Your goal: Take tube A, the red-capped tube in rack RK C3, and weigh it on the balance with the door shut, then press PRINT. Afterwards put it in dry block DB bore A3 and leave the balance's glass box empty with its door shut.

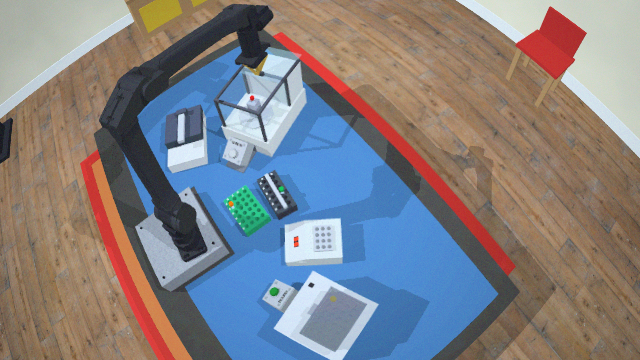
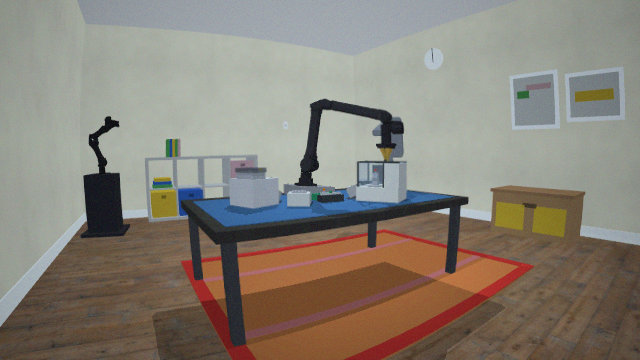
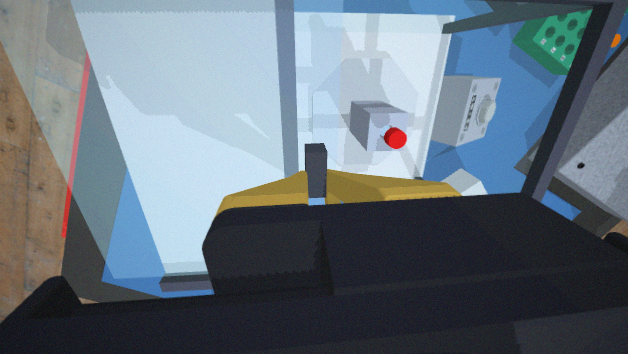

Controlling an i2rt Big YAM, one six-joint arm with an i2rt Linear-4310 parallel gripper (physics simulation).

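Observation:
The red-capped tube A (image 1: pixel 251 97) (image 3: pixel 395 138) stands in a grey holder (image 3: pixel 371 121) inside the balance's glass box (image 1: pixel 263 126) (image 2: pixel 358 175). My gripper (image 1: pixel 256 69) (image 2: pixel 386 156) (image 3: pixel 314 181) is at the far top edge of the box, pointing down. Its yellow fingers are shut on the dark door handle (image 3: pixel 315 161). A glass pane (image 1: pixel 282 53) juts out beyond the far side of the box. The green rack (image 1: pixel 246 210) (image 3: pixel 557 37) and the white dry block (image 1: pixel 313 241) lie nearer the middle of the table.
A small grey control box (image 1: pixel 237 153) (image 3: pixel 464 109) sits at the balance's front. A black tube rack (image 1: pixel 276 194), a white device with a dark lid (image 1: pixel 186 134), a flat white unit (image 1: pixel 326 313) and a green-button box (image 1: pixel 278 294) are on the blue table. The arm's base (image 1: pixel 178 243) stands at the left.

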